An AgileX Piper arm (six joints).
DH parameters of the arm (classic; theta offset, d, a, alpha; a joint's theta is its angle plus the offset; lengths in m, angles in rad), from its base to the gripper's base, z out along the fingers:
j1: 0 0.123 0 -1.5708
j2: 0.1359 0 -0.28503 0
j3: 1.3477 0 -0.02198 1.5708
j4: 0 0.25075 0 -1.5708
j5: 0 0 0 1.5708
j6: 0 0.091 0 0
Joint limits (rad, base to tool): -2.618..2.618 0..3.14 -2.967..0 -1.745..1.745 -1.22..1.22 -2.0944..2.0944
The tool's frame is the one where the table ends.
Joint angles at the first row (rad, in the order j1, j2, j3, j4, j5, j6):
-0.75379, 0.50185, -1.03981, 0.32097, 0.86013, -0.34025
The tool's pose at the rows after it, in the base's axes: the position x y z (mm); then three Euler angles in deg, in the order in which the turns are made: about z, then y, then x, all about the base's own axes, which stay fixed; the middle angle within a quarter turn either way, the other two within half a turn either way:
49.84, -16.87, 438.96, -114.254, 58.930, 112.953
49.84, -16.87, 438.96, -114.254, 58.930, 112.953
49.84, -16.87, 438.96, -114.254, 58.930, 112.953
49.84, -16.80, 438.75, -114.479, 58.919, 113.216
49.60, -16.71, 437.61, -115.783, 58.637, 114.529
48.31, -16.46, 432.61, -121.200, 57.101, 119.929
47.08, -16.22, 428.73, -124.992, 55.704, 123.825
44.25, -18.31, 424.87, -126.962, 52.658, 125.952
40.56, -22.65, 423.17, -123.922, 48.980, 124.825
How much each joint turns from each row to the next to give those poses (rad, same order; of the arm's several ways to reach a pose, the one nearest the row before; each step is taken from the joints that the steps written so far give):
0.00014, 0.00000, -0.00002, 0.00069, -0.00002, 0.00014
0.00000, 0.00000, 0.00000, 0.00000, 0.00000, 0.00000
0.00000, 0.00000, 0.00000, 0.00000, 0.00000, 0.00000
-0.00015, 0.00001, 0.00004, 0.00021, 0.00237, -0.00017
0.00009, -0.00001, -0.00002, -0.00500, 0.01232, 0.00010
-0.00011, 0.00001, 0.00001, -0.02360, 0.05369, -0.00010
0.00002, 0.00000, -0.00002, -0.01825, 0.04231, 0.00110
0.00006, 0.00002, -0.00001, -0.05310, 0.03652, 0.02493
-0.00010, -0.00001, -0.00001, -0.07610, 0.00994, 0.07812

